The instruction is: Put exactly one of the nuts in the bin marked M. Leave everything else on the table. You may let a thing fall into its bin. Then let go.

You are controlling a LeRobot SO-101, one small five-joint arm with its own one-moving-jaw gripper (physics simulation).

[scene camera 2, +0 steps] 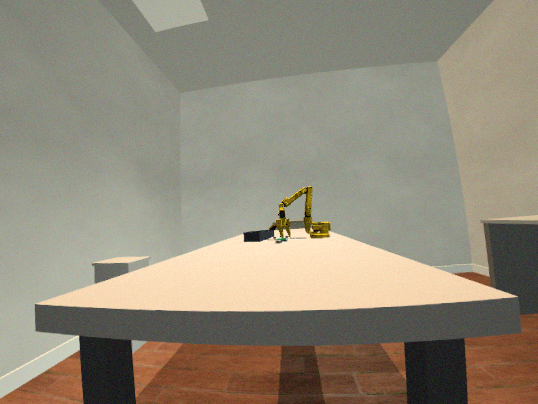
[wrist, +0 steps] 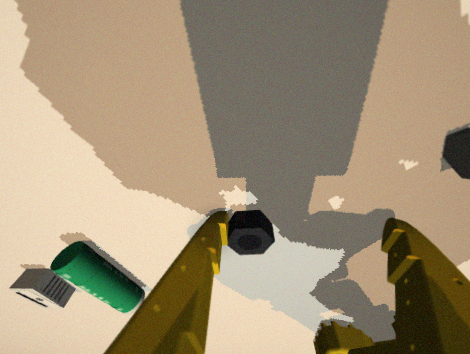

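Where they show: hand, tool point: (wrist: 227,223); arm's base, link origin: (scene camera 2: 315,237) (wrist: 375,324).
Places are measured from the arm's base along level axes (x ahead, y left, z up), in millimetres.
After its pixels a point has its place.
Note:
A black hexagonal nut (wrist: 250,232) @[z 8, x 154, y 10 mm] lies on the table in the wrist view, close beside the tip of the left-hand jaw. My gripper (wrist: 306,220) (scene camera 2: 285,236) @[z 5, x 159, y 16 mm] is open, with a wide gap between its jaws. The nut shows inside that gap, far from the right-hand jaw, and is not pressed between the two. In the scene view my gripper is low over the table. A dark bin (scene camera 2: 256,236) @[z 26, x 284, y 53 mm] stands left of it; no letter can be read on it.
A green cylinder (wrist: 100,277) @[z 10, x 167, y 84 mm] and a small grey block (wrist: 42,287) @[z 8, x 178, y 128 mm] lie to the left in the wrist view. A dark hexagonal piece (wrist: 457,152) @[z 4, x 145, y -53 mm] is cut off by the right edge. The yellow arm base (scene camera 2: 320,230) @[z 33, x -23, y 13 mm] stands right of the gripper on the table (scene camera 2: 280,280) @[z 0, x 141, y 629 mm].

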